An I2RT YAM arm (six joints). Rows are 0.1 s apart.
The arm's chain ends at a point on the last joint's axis. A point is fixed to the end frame.
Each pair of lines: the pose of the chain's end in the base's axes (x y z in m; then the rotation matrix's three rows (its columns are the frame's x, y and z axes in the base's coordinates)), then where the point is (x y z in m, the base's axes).
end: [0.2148 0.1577 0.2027], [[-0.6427 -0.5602 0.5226], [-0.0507 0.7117 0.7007], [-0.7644 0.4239 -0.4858]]
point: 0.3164 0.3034 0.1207
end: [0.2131 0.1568 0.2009], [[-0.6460 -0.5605 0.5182], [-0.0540 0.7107 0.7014], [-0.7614 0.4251 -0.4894]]
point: 0.3139 0.3026 0.1182
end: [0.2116 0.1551 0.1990], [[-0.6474 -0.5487 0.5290], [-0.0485 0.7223 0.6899], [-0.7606 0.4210 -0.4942]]
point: 0.3146 0.2988 0.1153
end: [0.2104 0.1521 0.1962], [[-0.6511 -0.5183 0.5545], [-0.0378 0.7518 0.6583], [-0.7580 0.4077 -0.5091]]
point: 0.3188 0.2899 0.1094
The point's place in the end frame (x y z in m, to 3 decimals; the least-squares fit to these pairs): -0.010 0.012 0.195
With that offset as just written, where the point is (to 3 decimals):
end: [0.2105 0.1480 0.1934], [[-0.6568 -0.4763 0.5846], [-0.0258 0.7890 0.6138], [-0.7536 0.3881 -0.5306]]
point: 0.325 0.277 0.102
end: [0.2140 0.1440 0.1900], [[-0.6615 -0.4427 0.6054], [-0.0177 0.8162 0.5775], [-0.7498 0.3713 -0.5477]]
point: 0.333 0.267 0.095
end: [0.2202 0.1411 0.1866], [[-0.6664 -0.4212 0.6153], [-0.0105 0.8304 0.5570], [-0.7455 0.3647 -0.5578]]
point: 0.342 0.260 0.090
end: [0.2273 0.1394 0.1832], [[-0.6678 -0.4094 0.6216], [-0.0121 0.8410 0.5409], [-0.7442 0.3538 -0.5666]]
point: 0.350 0.255 0.084
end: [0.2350 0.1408 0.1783], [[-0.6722 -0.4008 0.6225], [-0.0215 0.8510 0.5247], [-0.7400 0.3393 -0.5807]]
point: 0.358 0.254 0.077
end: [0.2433 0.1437 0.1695], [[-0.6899 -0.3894 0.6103], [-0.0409 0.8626 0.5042], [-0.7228 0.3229 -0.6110]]
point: 0.365 0.253 0.061
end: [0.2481 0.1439 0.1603], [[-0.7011 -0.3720 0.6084], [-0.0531 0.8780 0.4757], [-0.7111 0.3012 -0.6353]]
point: 0.369 0.248 0.047
